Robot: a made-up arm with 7 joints.
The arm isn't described. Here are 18 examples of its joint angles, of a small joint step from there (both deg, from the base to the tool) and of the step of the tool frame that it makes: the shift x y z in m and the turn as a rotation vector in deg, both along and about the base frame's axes.
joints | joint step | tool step
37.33 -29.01 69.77 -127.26 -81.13 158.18 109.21 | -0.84 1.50 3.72 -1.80 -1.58 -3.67 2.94 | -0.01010 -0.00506 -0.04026 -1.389 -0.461 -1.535
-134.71 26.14 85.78 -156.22 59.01 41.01 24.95 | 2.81 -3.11 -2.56 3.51 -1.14 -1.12 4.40 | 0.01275 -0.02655 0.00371 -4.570 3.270 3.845
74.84 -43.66 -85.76 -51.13 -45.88 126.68 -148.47 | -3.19 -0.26 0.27 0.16 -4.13 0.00 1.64 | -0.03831 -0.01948 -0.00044 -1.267 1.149 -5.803
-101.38 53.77 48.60 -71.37 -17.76 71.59 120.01 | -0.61 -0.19 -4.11 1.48 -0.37 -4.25 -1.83 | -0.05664 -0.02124 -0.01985 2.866 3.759 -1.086
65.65 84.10 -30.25 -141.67 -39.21 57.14 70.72 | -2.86 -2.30 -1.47 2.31 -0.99 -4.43 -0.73 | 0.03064 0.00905 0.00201 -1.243 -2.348 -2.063
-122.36 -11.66 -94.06 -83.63 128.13 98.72 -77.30 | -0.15 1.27 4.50 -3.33 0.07 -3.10 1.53 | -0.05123 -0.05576 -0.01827 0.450 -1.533 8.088
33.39 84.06 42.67 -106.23 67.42 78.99 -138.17 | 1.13 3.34 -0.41 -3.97 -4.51 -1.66 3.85 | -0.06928 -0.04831 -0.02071 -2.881 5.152 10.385
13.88 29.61 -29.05 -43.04 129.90 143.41 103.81 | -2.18 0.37 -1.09 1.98 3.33 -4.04 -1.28 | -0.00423 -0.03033 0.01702 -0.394 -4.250 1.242
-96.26 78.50 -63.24 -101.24 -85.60 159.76 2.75 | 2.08 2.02 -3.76 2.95 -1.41 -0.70 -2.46 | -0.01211 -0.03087 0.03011 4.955 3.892 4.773
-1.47 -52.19 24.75 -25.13 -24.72 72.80 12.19 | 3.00 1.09 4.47 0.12 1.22 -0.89 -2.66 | -0.00128 -0.00597 -0.00192 -6.585 2.214 6.172
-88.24 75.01 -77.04 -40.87 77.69 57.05 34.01 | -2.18 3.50 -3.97 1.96 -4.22 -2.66 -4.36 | -0.03371 0.01602 -0.03417 6.260 4.325 2.395
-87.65 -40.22 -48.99 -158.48 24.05 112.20 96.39 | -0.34 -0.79 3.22 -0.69 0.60 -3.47 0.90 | 0.02626 -0.01081 0.00706 1.398 -1.085 4.067
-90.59 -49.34 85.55 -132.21 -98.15 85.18 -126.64 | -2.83 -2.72 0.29 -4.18 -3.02 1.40 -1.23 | -0.02668 -0.04880 -0.02754 -3.356 6.196 -5.227
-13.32 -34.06 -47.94 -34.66 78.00 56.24 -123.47 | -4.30 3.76 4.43 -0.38 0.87 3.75 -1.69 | 0.07042 0.01684 0.02513 -0.956 0.063 -0.237
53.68 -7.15 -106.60 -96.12 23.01 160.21 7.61 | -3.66 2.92 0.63 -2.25 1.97 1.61 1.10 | -0.01507 -0.00489 -0.01089 0.164 0.069 -4.372
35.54 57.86 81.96 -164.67 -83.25 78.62 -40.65 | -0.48 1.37 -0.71 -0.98 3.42 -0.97 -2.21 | 0.00368 -0.01175 0.00005 -5.846 -1.427 -0.183
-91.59 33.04 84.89 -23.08 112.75 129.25 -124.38 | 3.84 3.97 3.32 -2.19 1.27 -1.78 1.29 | 0.06568 -0.02377 -0.03733 3.114 -1.429 10.204
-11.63 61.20 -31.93 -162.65 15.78 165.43 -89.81 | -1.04 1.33 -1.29 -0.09 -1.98 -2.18 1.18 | -0.01895 -0.00502 -0.00002 0.892 3.140 -2.305
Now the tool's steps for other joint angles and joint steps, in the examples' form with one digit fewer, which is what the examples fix.
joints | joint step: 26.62 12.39 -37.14 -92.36 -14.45 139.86 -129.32 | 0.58 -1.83 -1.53 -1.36 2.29 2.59 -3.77
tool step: -0.0147 -0.0187 0.0134 0.49 -2.01 2.10
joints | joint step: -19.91 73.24 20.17 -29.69 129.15 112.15 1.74 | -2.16 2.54 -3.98 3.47 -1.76 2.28 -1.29
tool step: -0.0259 -0.0704 -0.0158 -5.92 2.34 -6.04
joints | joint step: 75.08 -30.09 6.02 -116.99 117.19 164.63 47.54 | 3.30 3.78 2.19 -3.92 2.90 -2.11 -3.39
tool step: -0.0450 0.0558 -0.0763 -6.09 -0.21 6.50
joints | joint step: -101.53 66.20 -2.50 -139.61 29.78 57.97 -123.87 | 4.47 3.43 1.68 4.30 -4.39 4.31 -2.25
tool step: 0.0284 -0.0124 -0.0305 -5.88 -1.69 8.40
